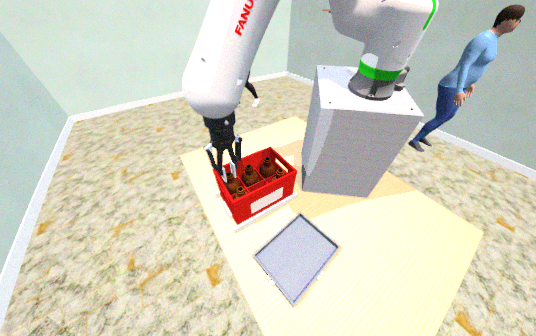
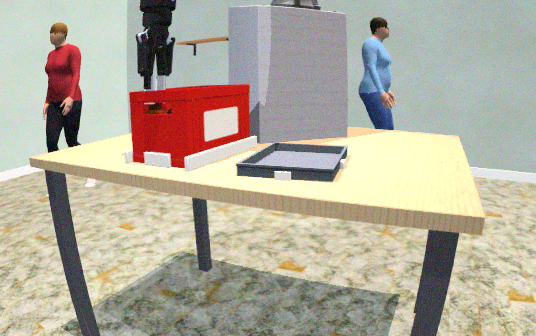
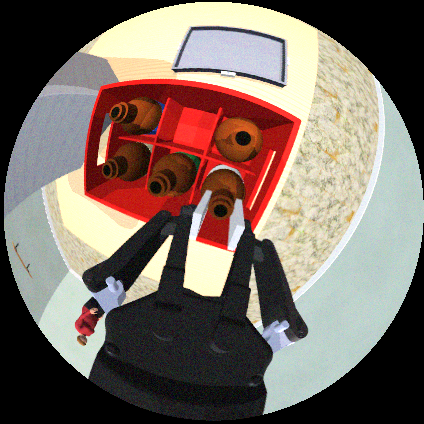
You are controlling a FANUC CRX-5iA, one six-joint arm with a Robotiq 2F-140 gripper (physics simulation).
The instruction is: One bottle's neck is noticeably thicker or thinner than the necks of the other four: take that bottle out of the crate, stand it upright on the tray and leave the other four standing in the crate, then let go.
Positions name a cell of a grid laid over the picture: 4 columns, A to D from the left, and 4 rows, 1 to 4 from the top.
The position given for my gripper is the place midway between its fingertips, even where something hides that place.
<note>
I see my gripper (image 2: B2), a bottle (image 3: C2), a bottle (image 3: B2) and a bottle (image 3: C2).
My gripper shows as well in image 1 (image 1: B3) and in image 3 (image 3: C2).
</note>
